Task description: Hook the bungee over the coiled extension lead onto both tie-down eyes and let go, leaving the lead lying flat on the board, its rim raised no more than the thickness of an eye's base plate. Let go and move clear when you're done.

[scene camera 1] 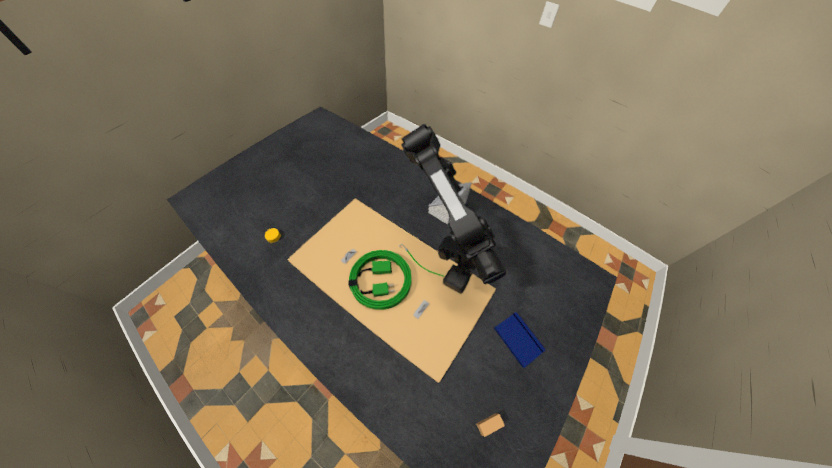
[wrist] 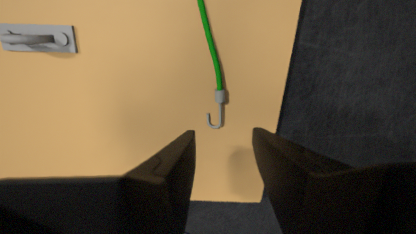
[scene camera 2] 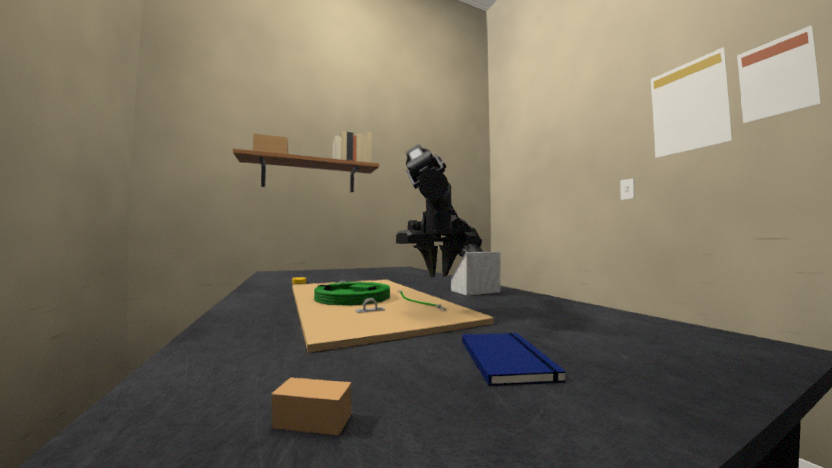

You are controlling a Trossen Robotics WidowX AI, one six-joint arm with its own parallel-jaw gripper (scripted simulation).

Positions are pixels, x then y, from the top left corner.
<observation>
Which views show the gripper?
Scene camera 1, the wrist view and scene camera 2: all of them.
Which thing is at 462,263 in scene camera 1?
The gripper.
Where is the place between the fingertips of the gripper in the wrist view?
223,136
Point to a tan block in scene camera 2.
317,406
</observation>
